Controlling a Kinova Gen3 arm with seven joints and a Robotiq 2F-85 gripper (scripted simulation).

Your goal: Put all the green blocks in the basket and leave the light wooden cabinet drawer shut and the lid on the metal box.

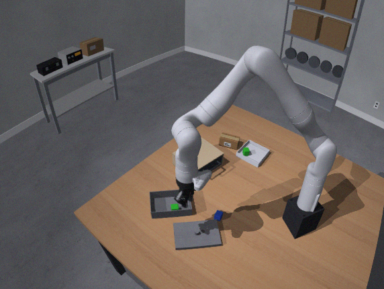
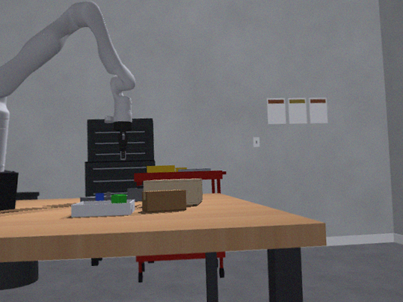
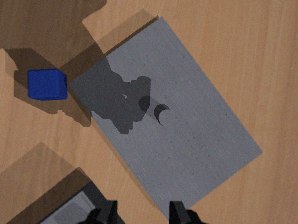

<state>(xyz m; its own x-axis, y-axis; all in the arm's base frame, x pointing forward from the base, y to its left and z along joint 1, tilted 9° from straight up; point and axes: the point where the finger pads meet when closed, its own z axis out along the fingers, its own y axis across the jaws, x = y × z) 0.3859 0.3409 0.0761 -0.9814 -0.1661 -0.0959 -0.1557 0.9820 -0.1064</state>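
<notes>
Now: the metal box 160 mm below my hand, 130 mm ahead of it and 30 mm to the right of it. From my hand the other things lie so: grey lid 170 mm below, 60 mm behind, 10 mm to the left; then drawer 320 mm to the right, 190 mm ahead, 150 mm below; then light wooden cabinet 330 mm to the right, 200 mm ahead, 150 mm below.
</notes>
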